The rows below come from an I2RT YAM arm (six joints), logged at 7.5 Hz.
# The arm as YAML. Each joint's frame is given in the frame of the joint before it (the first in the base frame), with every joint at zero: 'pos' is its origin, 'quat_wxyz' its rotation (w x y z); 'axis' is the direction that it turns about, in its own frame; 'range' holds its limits. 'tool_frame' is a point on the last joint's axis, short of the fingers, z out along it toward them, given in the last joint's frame.
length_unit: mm
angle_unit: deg
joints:
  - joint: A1
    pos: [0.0, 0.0, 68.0]
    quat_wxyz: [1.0, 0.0, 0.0, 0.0]
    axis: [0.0, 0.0, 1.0]
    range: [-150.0, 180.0]
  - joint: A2
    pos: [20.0, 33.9, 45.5]
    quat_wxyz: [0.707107, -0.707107, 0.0, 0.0]
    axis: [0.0, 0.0, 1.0]
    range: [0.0, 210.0]
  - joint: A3
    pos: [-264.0, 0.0, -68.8]
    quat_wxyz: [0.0, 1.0, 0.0, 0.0]
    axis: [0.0, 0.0, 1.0]
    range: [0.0, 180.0]
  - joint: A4
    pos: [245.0, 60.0, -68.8]
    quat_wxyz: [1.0, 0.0, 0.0, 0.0]
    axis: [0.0, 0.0, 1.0]
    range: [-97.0, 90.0]
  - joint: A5
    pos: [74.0, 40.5, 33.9]
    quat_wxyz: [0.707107, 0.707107, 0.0, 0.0]
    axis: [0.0, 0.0, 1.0]
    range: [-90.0, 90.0]
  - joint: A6
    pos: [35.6, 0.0, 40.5]
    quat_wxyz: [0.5, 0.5, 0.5, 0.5]
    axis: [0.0, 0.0, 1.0]
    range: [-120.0, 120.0]
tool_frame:
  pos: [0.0, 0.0, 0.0]
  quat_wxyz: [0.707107, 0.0, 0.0, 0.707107]
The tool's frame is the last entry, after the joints.
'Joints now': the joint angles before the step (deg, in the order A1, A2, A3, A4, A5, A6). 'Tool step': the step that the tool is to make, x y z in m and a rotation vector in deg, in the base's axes. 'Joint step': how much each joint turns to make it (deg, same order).
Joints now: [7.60 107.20 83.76 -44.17 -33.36 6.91]
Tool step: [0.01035 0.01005 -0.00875 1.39 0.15 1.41]
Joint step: [1.13 2.93 1.76 1.40 -1.40 0.34]
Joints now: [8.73 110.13 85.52 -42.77 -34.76 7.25]
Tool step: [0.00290 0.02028 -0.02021 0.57 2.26 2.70]
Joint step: [2.71 3.19 -0.02 1.34 -0.89 0.44]
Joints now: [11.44 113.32 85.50 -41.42 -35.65 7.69]
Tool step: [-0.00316 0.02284 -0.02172 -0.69 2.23 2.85]
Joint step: [3.25 2.65 -0.95 1.50 0.29 0.39]
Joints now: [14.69 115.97 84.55 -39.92 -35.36 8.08]
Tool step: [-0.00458 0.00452 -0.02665 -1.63 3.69 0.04]
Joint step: [0.84 2.48 -2.19 1.09 0.82 0.72]
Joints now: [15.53 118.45 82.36 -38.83 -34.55 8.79]
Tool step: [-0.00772 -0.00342 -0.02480 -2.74 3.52 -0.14]
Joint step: [-0.05 1.86 -2.70 0.25 1.68 -0.35]
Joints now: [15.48 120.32 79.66 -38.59 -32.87 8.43]
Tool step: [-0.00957 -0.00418 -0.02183 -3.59 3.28 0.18]
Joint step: [-0.02 1.63 -2.51 -0.34 2.53 -0.68]
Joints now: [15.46 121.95 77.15 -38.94 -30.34 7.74]
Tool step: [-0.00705 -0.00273 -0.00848 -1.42 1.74 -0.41]
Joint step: [-0.04 0.15 -1.86 0.12 0.94 0.33]
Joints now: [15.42 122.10 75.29 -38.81 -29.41 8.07]
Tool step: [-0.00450 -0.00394 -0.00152 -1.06 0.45 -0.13]
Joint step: [-0.32 -0.58 -1.27 -0.16 0.89 -0.29]
